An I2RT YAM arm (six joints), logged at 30 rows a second.
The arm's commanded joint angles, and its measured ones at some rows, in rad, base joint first. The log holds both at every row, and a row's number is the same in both.
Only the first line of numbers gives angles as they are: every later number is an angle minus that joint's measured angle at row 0.
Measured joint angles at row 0: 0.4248 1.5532 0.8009 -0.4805 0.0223 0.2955
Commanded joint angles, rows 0 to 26: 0.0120 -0.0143 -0.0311 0.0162 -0.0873 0.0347; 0.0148 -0.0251 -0.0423 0.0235 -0.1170 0.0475; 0.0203 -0.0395 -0.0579 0.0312 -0.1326 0.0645; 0.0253 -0.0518 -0.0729 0.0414 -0.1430 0.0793; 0.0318 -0.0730 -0.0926 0.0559 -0.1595 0.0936; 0.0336 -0.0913 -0.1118 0.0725 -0.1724 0.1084; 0.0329 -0.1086 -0.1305 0.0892 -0.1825 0.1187; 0.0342 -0.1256 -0.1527 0.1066 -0.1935 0.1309; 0.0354 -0.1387 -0.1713 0.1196 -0.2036 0.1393; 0.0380 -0.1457 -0.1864 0.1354 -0.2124 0.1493; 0.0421 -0.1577 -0.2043 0.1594 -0.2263 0.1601; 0.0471 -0.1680 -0.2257 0.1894 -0.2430 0.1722; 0.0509 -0.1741 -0.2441 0.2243 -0.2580 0.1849; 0.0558 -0.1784 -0.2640 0.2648 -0.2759 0.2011; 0.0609 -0.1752 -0.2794 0.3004 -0.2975 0.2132; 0.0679 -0.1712 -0.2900 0.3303 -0.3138 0.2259; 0.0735 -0.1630 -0.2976 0.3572 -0.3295 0.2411; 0.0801 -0.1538 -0.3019 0.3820 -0.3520 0.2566; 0.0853 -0.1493 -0.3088 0.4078 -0.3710 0.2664; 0.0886 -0.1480 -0.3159 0.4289 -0.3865 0.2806; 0.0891 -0.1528 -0.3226 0.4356 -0.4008 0.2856; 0.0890 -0.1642 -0.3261 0.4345 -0.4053 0.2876; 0.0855 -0.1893 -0.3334 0.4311 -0.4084 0.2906; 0.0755 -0.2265 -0.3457 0.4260 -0.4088 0.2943; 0.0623 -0.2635 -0.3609 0.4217 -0.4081 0.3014; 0.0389 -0.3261 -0.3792 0.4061 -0.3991 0.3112; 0.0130 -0.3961 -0.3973 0.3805 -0.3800 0.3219
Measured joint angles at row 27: 0.0553 -0.2766 -0.3605 0.4109 -0.3769 0.2754
